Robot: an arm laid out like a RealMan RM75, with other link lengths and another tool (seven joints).
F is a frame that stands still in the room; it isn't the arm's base.
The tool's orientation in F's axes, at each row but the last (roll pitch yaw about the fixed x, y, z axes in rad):
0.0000 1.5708 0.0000
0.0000 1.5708 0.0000
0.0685 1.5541 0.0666
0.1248 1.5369 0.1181
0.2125 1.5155 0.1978
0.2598 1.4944 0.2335
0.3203 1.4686 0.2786
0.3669 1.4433 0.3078
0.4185 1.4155 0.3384
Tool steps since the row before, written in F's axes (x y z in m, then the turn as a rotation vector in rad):
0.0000 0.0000 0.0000 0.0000 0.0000 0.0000
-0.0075 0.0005 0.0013 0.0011 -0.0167 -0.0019
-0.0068 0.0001 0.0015 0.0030 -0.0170 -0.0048
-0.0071 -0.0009 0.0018 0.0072 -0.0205 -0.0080
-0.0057 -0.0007 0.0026 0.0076 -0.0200 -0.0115
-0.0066 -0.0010 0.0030 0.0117 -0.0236 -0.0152
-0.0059 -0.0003 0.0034 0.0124 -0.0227 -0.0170
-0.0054 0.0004 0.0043 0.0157 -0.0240 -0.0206
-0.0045 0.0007 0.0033 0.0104 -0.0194 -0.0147
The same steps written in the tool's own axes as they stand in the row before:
0.0000 0.0000 0.0000 0.0000 0.0000 0.0000
-0.0013 0.0005 -0.0075 0.0019 -0.0167 0.0011
-0.0016 0.0001 -0.0068 0.0048 -0.0170 0.0030
-0.0020 -0.0009 -0.0070 0.0082 -0.0205 0.0071
-0.0029 -0.0008 -0.0055 0.0117 -0.0200 0.0073
-0.0035 -0.0011 -0.0063 0.0156 -0.0236 0.0112
-0.0040 -0.0004 -0.0055 0.0175 -0.0227 0.0117
-0.0049 0.0003 -0.0049 0.0214 -0.0240 0.0146
-0.0039 0.0006 -0.0040 0.0150 -0.0194 0.0098

